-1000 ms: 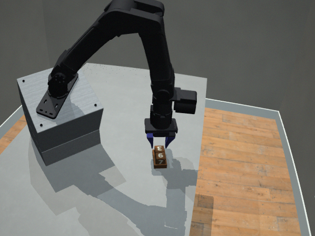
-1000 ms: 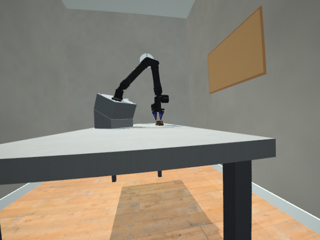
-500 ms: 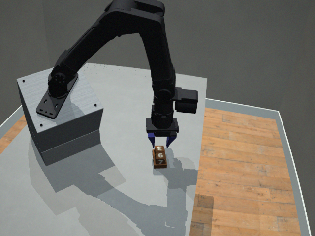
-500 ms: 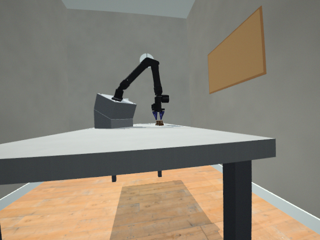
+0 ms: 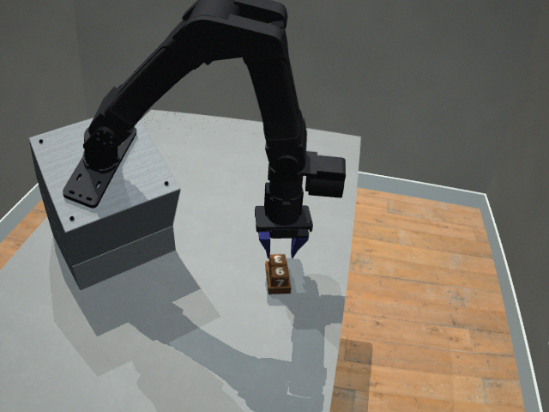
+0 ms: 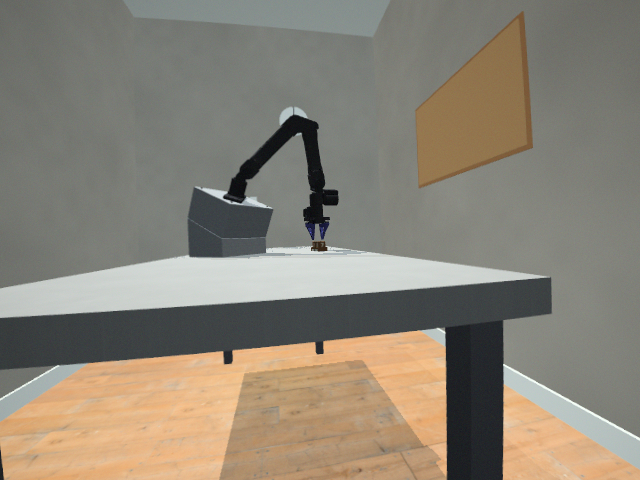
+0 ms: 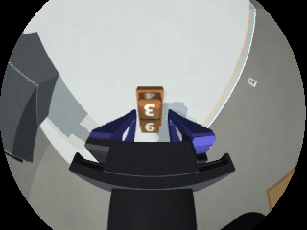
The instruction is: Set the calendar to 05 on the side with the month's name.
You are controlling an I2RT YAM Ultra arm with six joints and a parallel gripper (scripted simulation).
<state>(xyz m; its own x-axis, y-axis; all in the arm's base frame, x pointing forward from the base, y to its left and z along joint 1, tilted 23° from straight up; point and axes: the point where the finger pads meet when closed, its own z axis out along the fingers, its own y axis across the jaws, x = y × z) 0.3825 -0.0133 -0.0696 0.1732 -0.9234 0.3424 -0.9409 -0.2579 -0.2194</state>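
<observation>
The brown wooden cube is 3 cm below my hand. The rest, counted from my hand: brown tray (2 cm to the right, 5 cm below).
</observation>
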